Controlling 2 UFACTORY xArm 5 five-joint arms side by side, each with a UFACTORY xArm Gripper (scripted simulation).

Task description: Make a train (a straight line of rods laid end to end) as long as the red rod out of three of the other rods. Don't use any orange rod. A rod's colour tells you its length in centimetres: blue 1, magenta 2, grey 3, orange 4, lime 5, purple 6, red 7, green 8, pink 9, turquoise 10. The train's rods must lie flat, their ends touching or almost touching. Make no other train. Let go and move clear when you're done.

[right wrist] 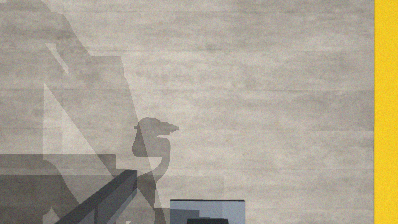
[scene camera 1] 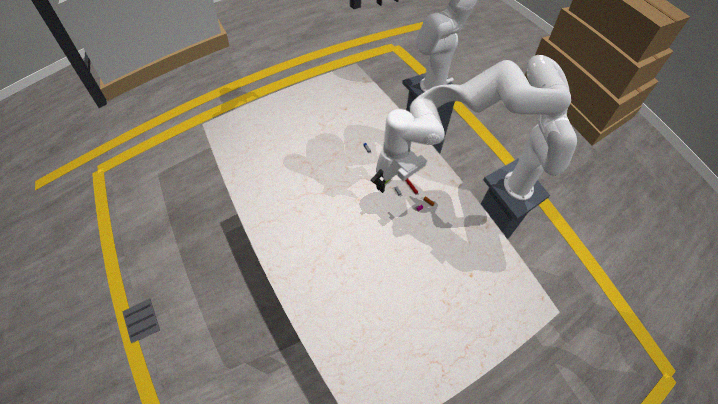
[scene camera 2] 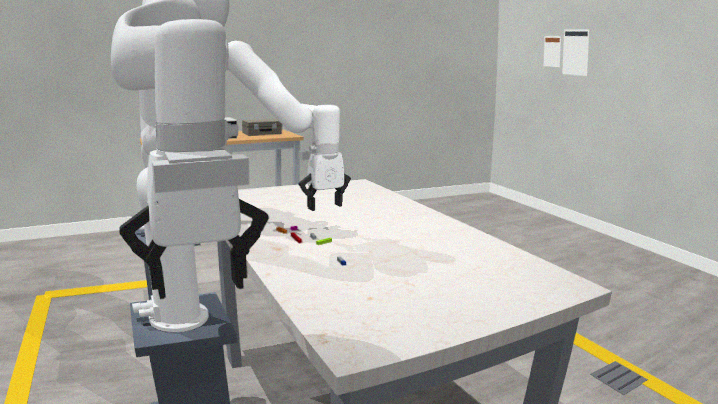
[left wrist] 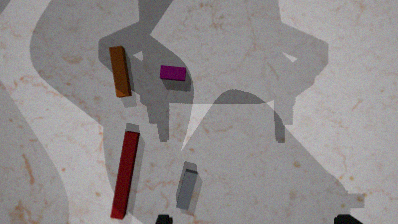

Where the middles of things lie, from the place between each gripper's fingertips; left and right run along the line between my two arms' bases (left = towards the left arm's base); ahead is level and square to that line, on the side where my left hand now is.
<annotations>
My left gripper [scene camera 2: 325, 207] is now 9 cm past the red rod [left wrist: 129, 150] and 9 cm above it. The rest, counted from my left hand: orange rod [left wrist: 118, 57]: 11 cm behind, 8 cm to the left, 9 cm below.
Right now the red rod is 80 cm to the left of my right hand [scene camera 2: 200, 289], 36 cm ahead of it and 24 cm below it. Also, from my right hand: orange rod 88 cm to the left, 34 cm ahead, 24 cm below.
</annotations>
